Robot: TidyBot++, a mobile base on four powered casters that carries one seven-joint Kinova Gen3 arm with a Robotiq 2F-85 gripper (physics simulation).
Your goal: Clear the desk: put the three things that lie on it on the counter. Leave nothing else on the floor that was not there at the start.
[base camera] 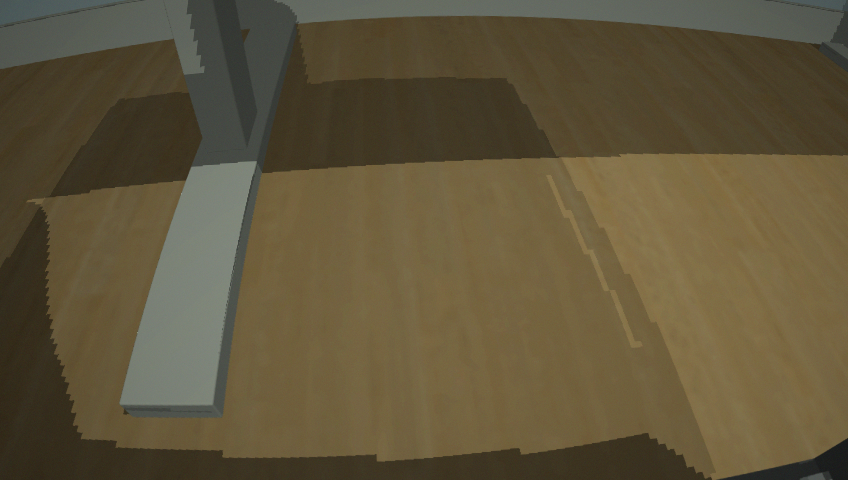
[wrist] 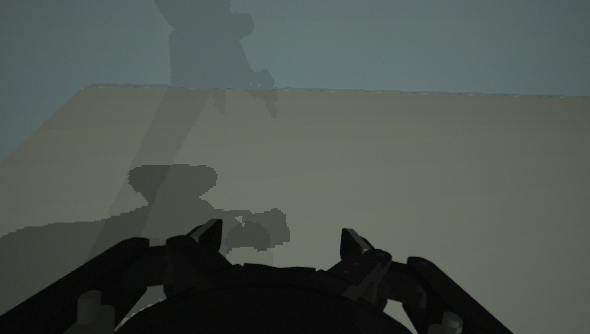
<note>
The pictures show: the gripper and a grey desk.
</note>
